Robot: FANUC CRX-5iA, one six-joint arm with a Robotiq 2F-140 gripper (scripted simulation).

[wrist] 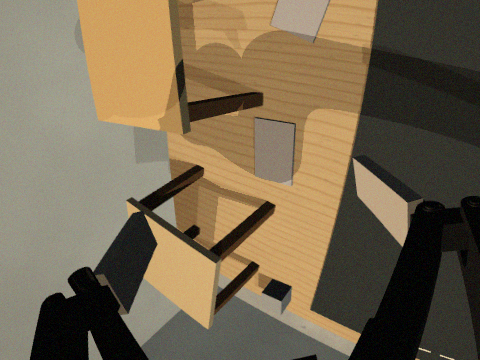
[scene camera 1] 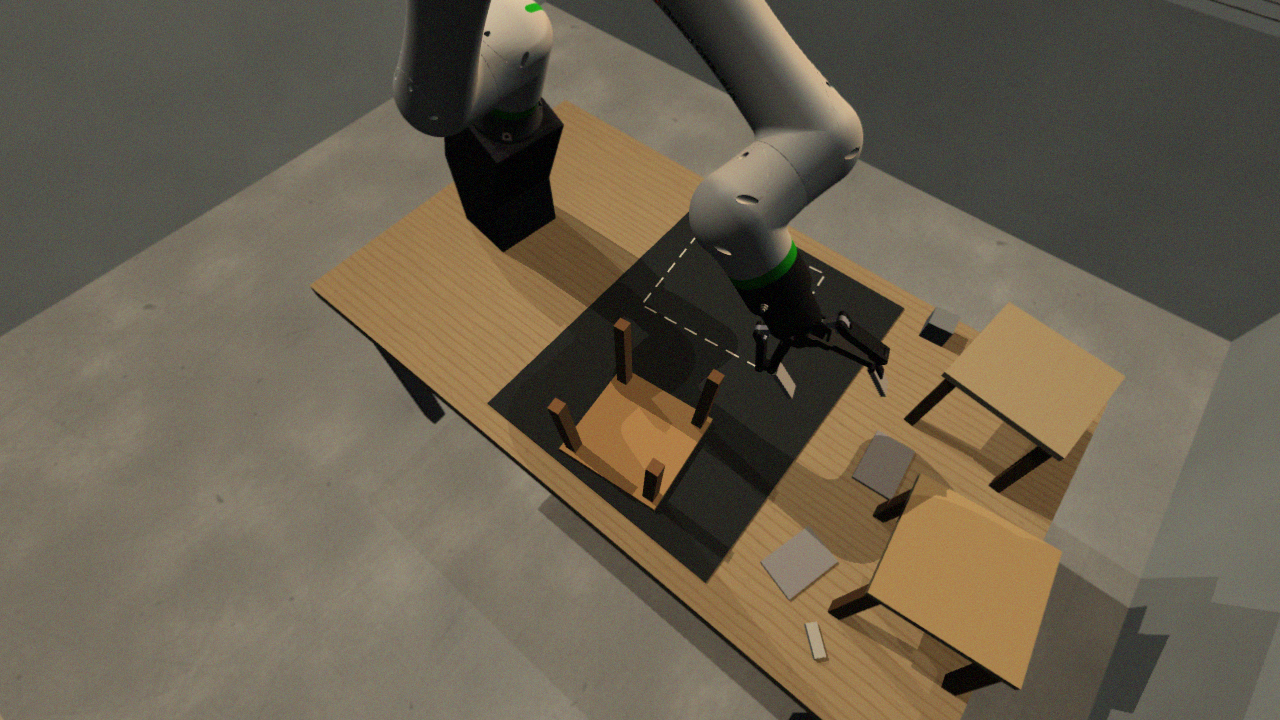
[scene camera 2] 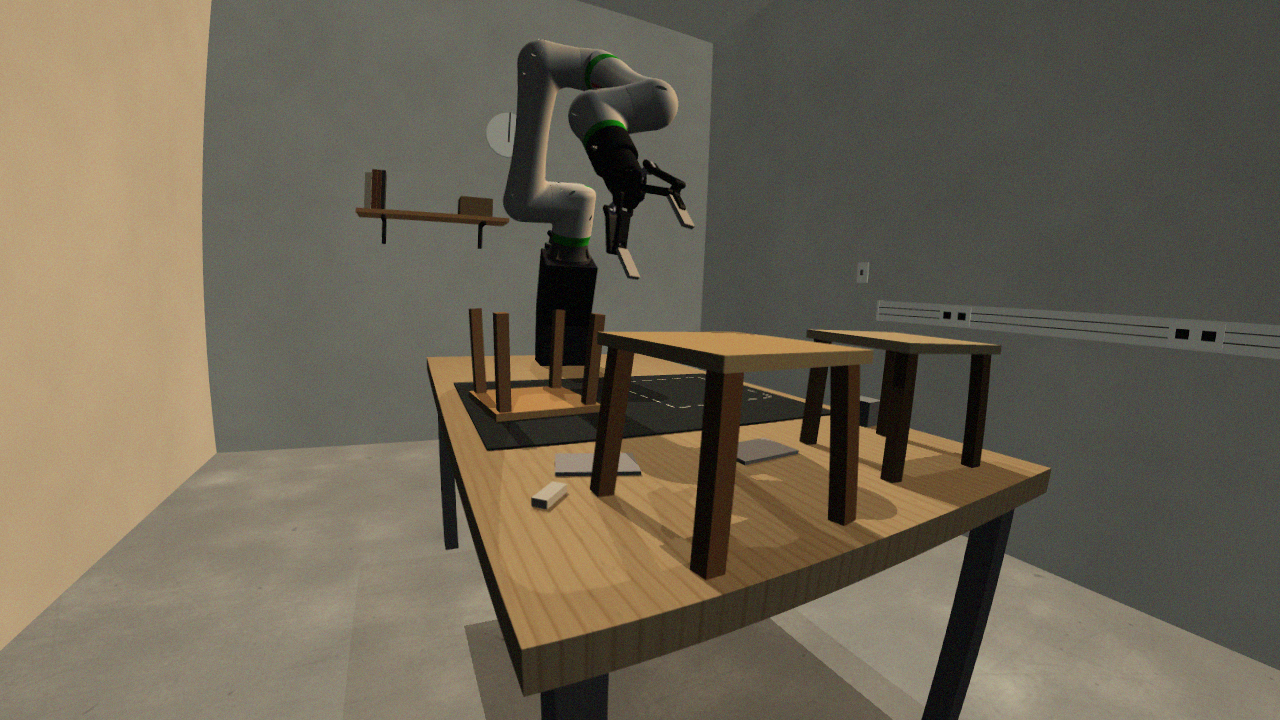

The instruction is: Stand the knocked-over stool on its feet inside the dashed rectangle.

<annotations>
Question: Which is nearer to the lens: the stool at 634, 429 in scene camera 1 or the grey cube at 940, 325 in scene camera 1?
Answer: The stool.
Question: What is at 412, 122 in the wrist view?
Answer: A dark mat.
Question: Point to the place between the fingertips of my gripper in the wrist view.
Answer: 250, 203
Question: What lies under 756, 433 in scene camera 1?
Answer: A dark mat.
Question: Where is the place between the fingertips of my gripper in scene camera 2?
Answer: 659, 253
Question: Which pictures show my gripper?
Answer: The wrist view, scene camera 1 and scene camera 2: all of them.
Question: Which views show the stool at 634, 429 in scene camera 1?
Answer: Scene camera 1 and scene camera 2 only.
</annotations>
